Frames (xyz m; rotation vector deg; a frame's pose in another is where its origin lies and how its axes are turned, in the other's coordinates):
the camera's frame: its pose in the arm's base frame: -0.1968 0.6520 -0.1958 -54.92 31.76 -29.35
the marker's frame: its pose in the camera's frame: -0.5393 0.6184 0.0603 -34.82 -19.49 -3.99
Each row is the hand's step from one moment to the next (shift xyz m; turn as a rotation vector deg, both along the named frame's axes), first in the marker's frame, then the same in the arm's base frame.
Working: the marker's frame: its pose in the arm's base frame: -0.4629 1.3242 -0.5885 -92.39 21.19 -13.09

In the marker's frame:
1: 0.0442 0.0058 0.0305 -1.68 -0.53 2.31
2: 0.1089 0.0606 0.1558 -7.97 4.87 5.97
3: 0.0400 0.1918 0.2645 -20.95 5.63 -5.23
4: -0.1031 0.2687 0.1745 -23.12 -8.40 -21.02
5: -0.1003 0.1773 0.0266 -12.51 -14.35 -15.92
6: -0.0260 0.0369 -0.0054 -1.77 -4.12 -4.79
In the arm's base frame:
1: 0.0515 0.0116 -0.0115 -0.66 2.79 0.47
2: 0.1518 0.1013 -0.0807 -5.68 8.27 -4.71
3: 0.1147 0.2218 -0.2145 -21.86 2.67 -3.61
4: -0.0582 0.1880 -0.2731 -28.25 -10.53 11.74
5: -0.1006 0.0539 -0.1708 -15.98 -9.47 16.46
6: -0.0297 0.0030 -0.0343 -2.98 -3.60 4.61

